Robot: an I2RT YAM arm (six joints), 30 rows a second.
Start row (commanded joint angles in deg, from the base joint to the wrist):
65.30, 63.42, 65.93, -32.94, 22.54, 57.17
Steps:
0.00, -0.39, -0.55, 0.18, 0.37, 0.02
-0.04, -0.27, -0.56, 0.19, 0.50, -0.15
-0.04, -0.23, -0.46, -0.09, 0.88, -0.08
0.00, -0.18, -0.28, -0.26, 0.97, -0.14
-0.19, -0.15, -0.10, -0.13, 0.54, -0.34
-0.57, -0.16, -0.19, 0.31, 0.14, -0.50
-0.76, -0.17, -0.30, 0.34, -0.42, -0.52
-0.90, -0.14, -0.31, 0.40, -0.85, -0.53
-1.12, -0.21, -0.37, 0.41, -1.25, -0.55
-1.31, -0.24, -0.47, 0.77, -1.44, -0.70
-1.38, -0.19, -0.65, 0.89, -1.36, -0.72
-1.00, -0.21, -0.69, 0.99, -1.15, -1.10
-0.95, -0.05, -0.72, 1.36, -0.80, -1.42
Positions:
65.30, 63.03, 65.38, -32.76, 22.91, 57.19
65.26, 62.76, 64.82, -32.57, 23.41, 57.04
65.22, 62.53, 64.36, -32.66, 24.29, 56.96
65.22, 62.35, 64.08, -32.92, 25.26, 56.82
65.03, 62.20, 63.98, -33.05, 25.80, 56.48
64.46, 62.04, 63.79, -32.74, 25.94, 55.98
63.70, 61.87, 63.49, -32.40, 25.52, 55.46
62.80, 61.73, 63.18, -32.00, 24.67, 54.93
61.68, 61.52, 62.81, -31.59, 23.42, 54.38
60.37, 61.28, 62.34, -30.82, 21.98, 53.68
58.99, 61.09, 61.69, -29.93, 20.62, 52.96
57.99, 60.88, 61.00, -28.94, 19.47, 51.86
57.04, 60.83, 60.28, -27.58, 18.67, 50.44

